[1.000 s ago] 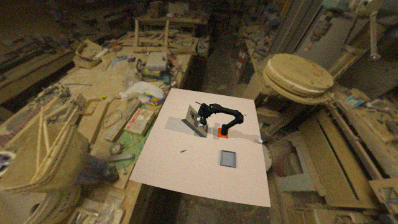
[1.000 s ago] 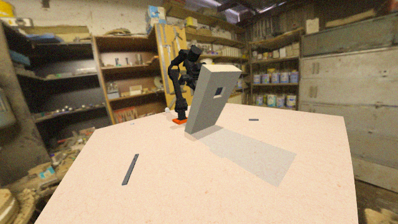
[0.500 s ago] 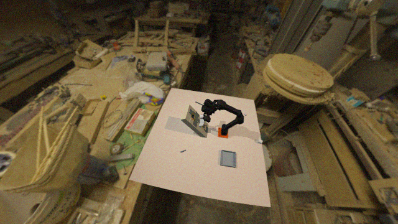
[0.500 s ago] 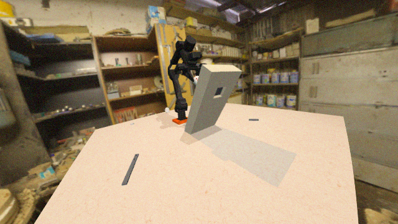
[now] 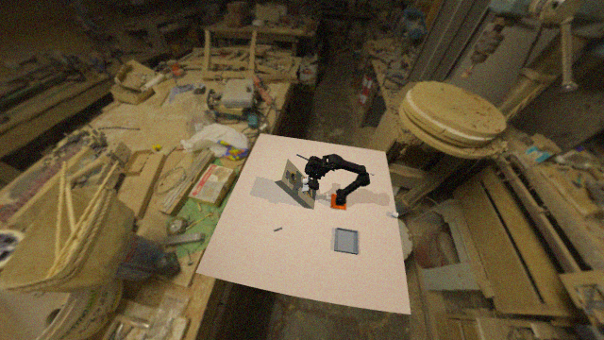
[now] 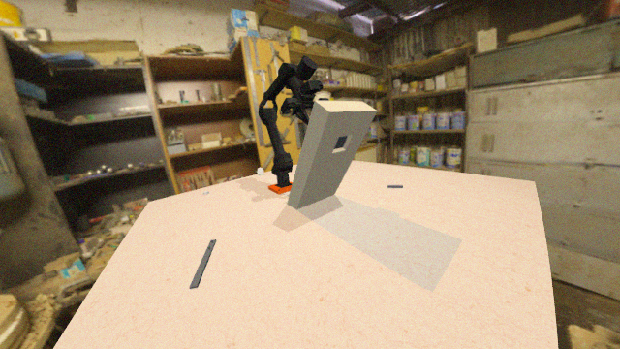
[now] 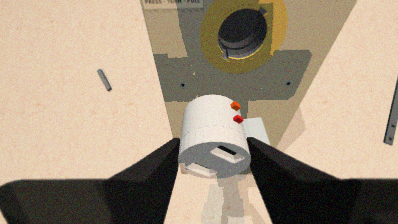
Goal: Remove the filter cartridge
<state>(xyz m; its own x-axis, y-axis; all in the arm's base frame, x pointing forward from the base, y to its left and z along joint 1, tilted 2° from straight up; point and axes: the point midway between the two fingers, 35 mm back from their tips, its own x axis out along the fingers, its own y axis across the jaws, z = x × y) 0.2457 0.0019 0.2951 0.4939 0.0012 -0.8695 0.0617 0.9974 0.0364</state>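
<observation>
The grey tray is 300 mm behind my gripper tip, 280 mm to the left of it and 270 mm below it. Also, from my gripper tip: service panel (110 mm below, 60 mm ahead, 40 mm to the right); then round filter cartridge (right at my gripper tip).
</observation>
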